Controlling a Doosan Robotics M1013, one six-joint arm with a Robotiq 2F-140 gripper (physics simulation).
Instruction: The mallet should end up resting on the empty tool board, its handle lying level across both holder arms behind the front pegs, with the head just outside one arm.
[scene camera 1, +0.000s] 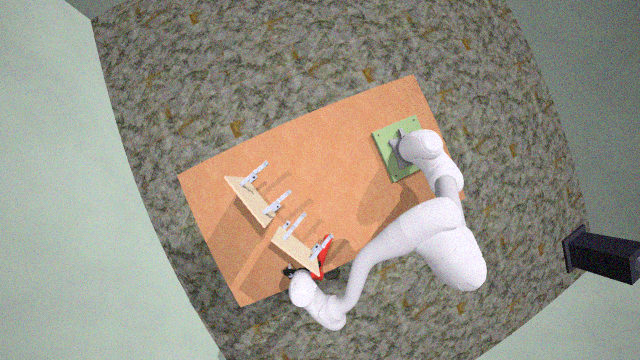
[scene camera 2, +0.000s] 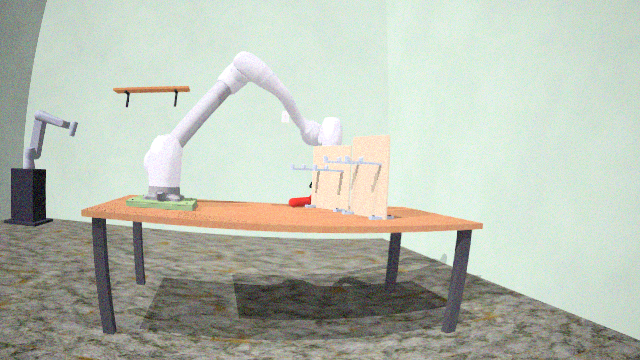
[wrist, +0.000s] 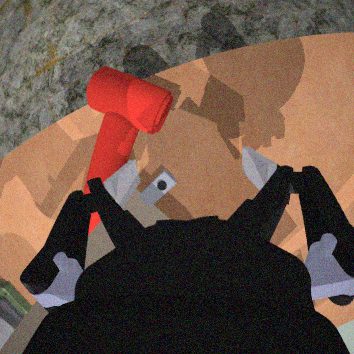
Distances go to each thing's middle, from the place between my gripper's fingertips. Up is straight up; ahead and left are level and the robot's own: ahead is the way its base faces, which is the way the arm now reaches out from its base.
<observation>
I see my gripper 11 cm past the red mallet (wrist: 129, 103), 2 cm to the right of it and 1 cm below it.
</observation>
